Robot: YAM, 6 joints.
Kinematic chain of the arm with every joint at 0, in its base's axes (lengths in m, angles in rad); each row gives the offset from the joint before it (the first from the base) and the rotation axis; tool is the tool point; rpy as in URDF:
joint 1: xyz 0 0 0.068 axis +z
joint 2: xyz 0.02 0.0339 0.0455 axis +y
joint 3: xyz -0.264 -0.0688 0 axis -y
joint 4: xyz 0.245 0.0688 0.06 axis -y
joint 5: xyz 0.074 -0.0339 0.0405 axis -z
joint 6: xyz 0.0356 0 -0.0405 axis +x
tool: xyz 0 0 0 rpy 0 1.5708 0
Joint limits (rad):
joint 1: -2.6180..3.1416
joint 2: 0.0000..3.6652
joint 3: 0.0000..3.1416
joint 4: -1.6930..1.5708
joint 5: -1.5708..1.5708
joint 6: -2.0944..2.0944
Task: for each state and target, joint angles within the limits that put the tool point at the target. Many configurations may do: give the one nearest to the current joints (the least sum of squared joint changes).
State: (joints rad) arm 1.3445 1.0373 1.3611 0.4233 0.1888 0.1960
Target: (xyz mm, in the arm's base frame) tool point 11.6 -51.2 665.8
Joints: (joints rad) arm 1.5819 0.9026 1.8892 0.5179 0.3150 0.1960
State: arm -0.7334 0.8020 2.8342 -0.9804 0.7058 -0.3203
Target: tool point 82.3 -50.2 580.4
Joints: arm -0.3481 1.1994 2.2547 -1.2668 0.5668 -0.3203
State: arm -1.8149 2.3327 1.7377 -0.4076 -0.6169 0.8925
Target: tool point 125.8 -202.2 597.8
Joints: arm -1.1152 1.4289 2.0860 -0.3969 -0.7396 0.8925
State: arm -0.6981 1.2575 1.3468 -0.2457 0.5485 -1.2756
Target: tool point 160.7 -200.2 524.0
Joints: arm -0.8222 1.2720 1.6087 -0.1378 0.5473 -1.2756
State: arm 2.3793 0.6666 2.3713 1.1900 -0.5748 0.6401
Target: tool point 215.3 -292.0 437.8
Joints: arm 2.2707 0.2258 1.6554 1.5708 -0.7175 0.6401
